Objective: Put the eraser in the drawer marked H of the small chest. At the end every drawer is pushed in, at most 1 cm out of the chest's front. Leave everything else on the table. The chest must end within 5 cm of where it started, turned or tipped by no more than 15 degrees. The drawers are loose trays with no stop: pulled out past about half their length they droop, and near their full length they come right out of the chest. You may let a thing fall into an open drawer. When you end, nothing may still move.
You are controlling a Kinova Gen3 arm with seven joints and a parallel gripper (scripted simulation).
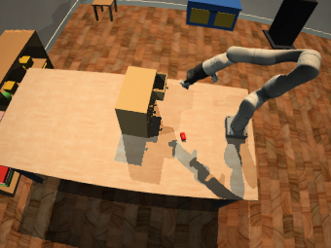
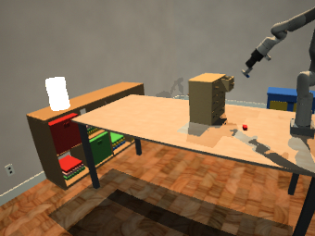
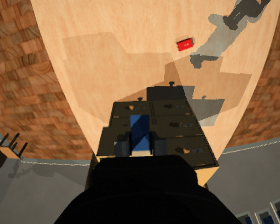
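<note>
Right now my hand is 10 mm short of the blue-and-white eraser. Round my hand: red block (150 mm to the left, 340 mm below).
</note>
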